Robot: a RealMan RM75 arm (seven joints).
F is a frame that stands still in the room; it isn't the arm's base.
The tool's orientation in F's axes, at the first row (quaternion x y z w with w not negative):
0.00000, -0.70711, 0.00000, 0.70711
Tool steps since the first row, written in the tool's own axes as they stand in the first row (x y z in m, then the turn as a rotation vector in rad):
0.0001, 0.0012, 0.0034, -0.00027, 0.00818, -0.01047
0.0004, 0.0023, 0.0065, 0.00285, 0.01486, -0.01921
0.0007, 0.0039, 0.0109, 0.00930, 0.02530, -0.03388
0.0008, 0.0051, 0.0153, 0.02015, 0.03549, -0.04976
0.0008, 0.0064, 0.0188, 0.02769, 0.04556, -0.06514
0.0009, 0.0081, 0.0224, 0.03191, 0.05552, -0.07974
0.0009, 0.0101, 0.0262, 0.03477, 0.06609, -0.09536
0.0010, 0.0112, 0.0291, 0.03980, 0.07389, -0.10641
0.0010, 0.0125, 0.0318, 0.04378, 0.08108, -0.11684
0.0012, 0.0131, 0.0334, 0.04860, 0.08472, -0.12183
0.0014, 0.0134, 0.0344, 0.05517, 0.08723, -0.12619
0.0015, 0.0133, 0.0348, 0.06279, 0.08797, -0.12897
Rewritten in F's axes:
-0.0034, 0.0012, 0.0001, 0.01047, 0.00818, -0.00027
-0.0065, 0.0023, 0.0004, 0.01921, 0.01486, 0.00285
-0.0109, 0.0039, 0.0007, 0.03388, 0.02530, 0.00930
-0.0153, 0.0051, 0.0008, 0.04976, 0.03549, 0.02015
-0.0188, 0.0064, 0.0008, 0.06514, 0.04556, 0.02769
-0.0224, 0.0081, 0.0009, 0.07974, 0.05552, 0.03191
-0.0262, 0.0101, 0.0009, 0.09536, 0.06609, 0.03477
-0.0291, 0.0112, 0.0010, 0.10641, 0.07389, 0.03980
-0.0318, 0.0125, 0.0010, 0.11684, 0.08108, 0.04378
-0.0334, 0.0131, 0.0012, 0.12183, 0.08472, 0.04860
-0.0344, 0.0134, 0.0014, 0.12619, 0.08723, 0.05517
-0.0348, 0.0133, 0.0015, 0.12897, 0.08797, 0.06279

